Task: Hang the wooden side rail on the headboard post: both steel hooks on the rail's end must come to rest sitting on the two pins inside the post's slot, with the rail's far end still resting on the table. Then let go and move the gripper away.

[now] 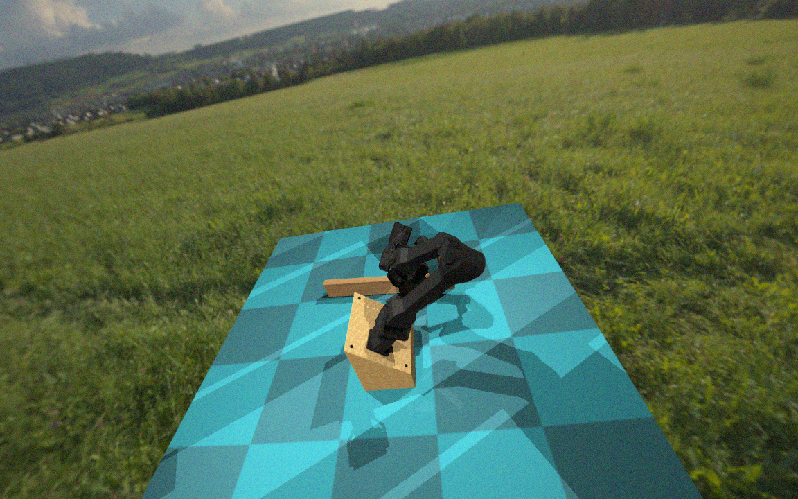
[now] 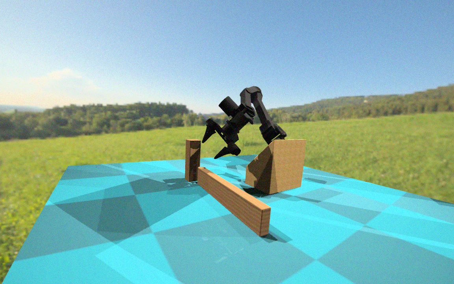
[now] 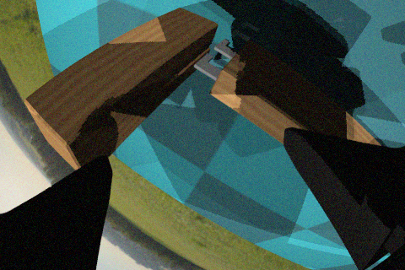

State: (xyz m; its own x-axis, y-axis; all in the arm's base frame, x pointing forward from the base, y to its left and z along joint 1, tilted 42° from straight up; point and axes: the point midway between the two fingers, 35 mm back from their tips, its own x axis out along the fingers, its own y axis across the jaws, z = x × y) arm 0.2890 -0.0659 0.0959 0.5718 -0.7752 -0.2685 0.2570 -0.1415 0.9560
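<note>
Now: the headboard post 4 cm ahead of my gripper tip, 8 cm to the right of it and 6 cm below it.
</note>
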